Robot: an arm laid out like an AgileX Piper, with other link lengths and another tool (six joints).
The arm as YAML. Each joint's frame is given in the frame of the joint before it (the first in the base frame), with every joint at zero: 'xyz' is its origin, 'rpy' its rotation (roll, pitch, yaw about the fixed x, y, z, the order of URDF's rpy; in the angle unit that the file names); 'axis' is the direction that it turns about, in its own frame. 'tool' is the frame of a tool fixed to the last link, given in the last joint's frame.
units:
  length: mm
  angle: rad
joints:
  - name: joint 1
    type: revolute
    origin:
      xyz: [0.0, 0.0, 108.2]
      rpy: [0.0, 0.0, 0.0]
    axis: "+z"
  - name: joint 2
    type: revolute
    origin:
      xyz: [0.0, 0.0, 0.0]
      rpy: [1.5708, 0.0, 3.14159]
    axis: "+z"
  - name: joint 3
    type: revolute
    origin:
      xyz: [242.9, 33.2, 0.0]
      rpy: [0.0, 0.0, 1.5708]
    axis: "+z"
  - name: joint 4
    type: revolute
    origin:
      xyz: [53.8, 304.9, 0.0]
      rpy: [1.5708, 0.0, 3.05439]
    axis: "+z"
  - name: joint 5
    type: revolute
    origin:
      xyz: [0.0, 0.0, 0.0]
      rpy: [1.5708, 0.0, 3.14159]
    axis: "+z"
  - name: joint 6
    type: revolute
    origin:
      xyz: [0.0, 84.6, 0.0]
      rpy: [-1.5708, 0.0, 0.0]
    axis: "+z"
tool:
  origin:
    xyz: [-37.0, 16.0, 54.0]
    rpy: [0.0, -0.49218, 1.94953]
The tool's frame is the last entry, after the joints.
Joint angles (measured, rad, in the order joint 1, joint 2, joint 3, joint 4, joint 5, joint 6), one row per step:
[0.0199, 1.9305, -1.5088, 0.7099, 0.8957, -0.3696]
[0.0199, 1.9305, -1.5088, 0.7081, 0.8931, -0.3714]
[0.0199, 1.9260, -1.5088, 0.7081, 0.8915, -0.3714]
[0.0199, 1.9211, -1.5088, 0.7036, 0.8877, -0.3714]
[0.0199, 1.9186, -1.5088, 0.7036, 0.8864, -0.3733]
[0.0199, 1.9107, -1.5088, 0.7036, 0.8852, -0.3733]
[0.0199, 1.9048, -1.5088, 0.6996, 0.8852, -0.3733]
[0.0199, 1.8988, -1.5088, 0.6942, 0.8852, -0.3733]
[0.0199, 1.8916, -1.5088, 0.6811, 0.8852, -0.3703]
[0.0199, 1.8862, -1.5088, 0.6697, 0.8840, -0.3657]
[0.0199, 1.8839, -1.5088, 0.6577, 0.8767, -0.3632]
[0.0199, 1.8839, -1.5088, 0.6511, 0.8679, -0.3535]
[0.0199, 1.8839, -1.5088, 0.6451, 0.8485, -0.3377]
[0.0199, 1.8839, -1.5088, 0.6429, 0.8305, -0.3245]
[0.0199, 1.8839, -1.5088, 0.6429, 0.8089, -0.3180]
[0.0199, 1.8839, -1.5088, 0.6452, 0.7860, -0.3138]
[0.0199, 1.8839, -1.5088, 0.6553, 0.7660, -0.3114]
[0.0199, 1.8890, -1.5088, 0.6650, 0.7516, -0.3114]
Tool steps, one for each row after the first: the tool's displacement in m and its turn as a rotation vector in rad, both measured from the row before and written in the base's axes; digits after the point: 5 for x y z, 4 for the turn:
[0.00036, -0.00037, -0.00011, -0.0029, -0.0029, 0.0004]
[0.00016, -0.00006, 0.00199, -0.0002, -0.0057, -0.0010]
[0.00037, -0.00067, 0.00193, -0.0049, -0.0079, -0.0009]
[0.00018, -0.00012, 0.00109, -0.0010, -0.0045, 0.0006]
[0.00002, -0.00005, 0.00349, -0.0001, -0.0088, -0.0007]
[-0.00019, -0.00046, 0.00238, -0.0037, -0.0060, 0.0012]
[-0.00022, -0.00062, 0.00234, -0.0050, -0.0061, 0.0016]
[-0.00044, -0.00141, 0.00248, -0.0111, -0.0059, 0.0016]
[-0.00024, -0.00122, 0.00182, -0.0091, -0.0043, -0.0009]
[0.00071, -0.00159, 0.00051, -0.0116, -0.0071, -0.0028]
[0.00091, -0.00078, -0.00011, -0.0035, -0.0025, -0.0107]
[0.00224, -0.00091, 0.00017, -0.0017, -0.0083, -0.0216]
[0.00215, -0.00051, 0.00035, 0.0012, -0.0085, -0.0198]
[0.00278, -0.00066, 0.00051, -0.0002, -0.0144, -0.0173]
[0.00300, -0.00057, 0.00069, 0.0008, -0.0165, -0.0170]
[0.00273, 0.00032, 0.00102, 0.0078, -0.0147, -0.0162]
[0.00217, 0.00040, -0.00146, 0.0069, -0.0061, -0.0112]

